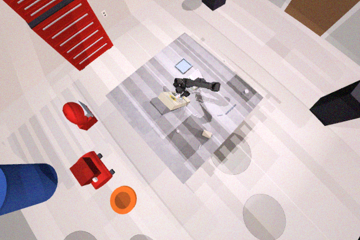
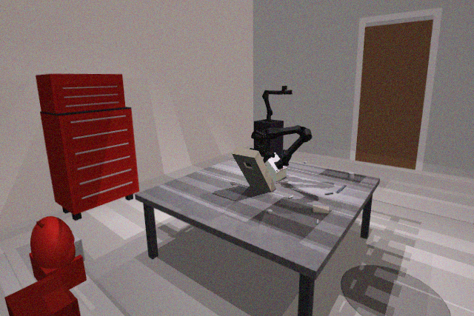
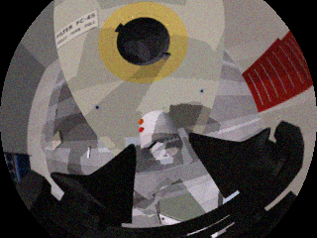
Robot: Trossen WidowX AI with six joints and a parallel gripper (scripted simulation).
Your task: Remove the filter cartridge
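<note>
Right now the beige service panel is 50 mm ahead of my gripper tip, 10 mm to the left of it and 20 mm below it. From my gripper tip the other things lie so: round filter cartridge: right at my gripper tip; then small block: 480 mm to the left, 180 mm below; then square tray: 310 mm behind, 310 mm to the right, 180 mm below.
</note>
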